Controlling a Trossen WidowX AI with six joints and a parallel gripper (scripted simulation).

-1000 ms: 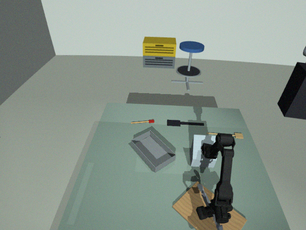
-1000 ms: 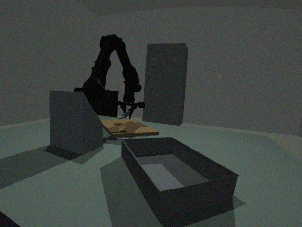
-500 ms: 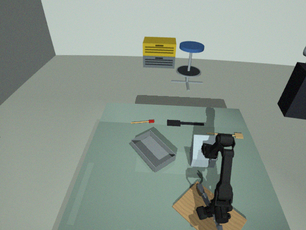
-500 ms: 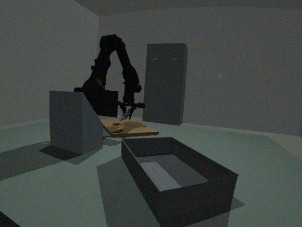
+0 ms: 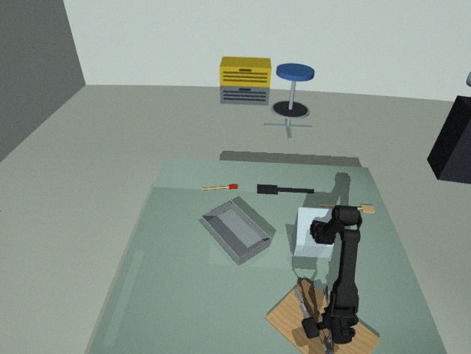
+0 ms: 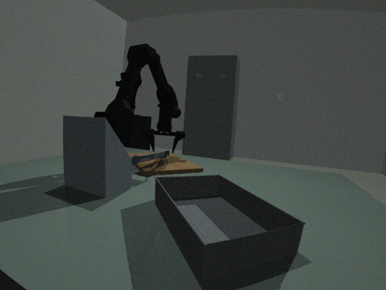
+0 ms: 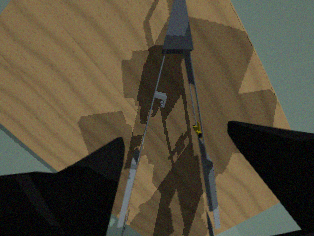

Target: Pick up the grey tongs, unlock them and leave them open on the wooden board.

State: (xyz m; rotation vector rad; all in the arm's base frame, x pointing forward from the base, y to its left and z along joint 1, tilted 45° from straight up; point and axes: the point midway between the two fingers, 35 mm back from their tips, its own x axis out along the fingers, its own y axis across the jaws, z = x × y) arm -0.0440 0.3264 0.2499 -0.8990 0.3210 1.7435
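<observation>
My gripper tip is 3 cm to the left of the wooden board and 4 cm above it. The rest, counted from my gripper tip: red-tipped stick (53 cm ahead, 73 cm to the right, 4 cm below); then roasting tin (41 cm ahead, 42 cm to the right, 2 cm below); then black spatula (21 cm ahead, 78 cm to the right, 4 cm below).
</observation>
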